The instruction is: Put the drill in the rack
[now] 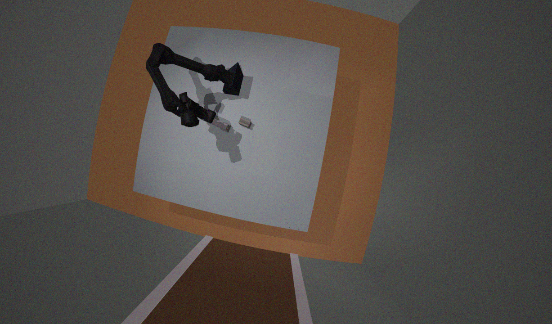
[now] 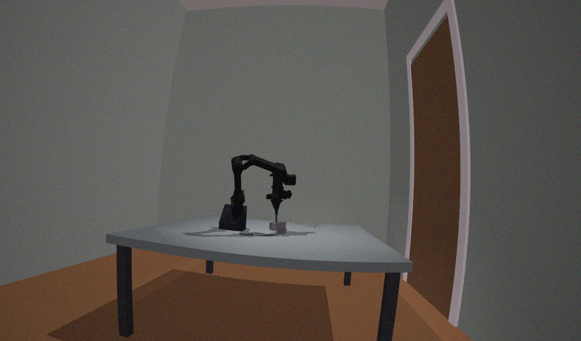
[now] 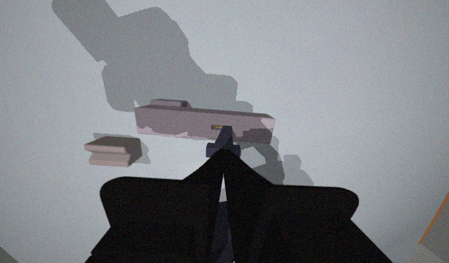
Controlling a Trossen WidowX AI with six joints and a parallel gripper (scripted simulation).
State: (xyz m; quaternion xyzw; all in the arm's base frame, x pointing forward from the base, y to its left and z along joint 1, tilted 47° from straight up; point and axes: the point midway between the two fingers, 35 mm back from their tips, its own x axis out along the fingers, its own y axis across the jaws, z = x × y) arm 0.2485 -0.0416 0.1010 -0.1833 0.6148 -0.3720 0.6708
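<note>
The drill lies 2 cm ahead of my gripper tip, 5 cm to the left of it and 8 cm below it. The rest, counted from my gripper tip: rack 1 cm behind, 21 cm to the left, 11 cm below.
</note>
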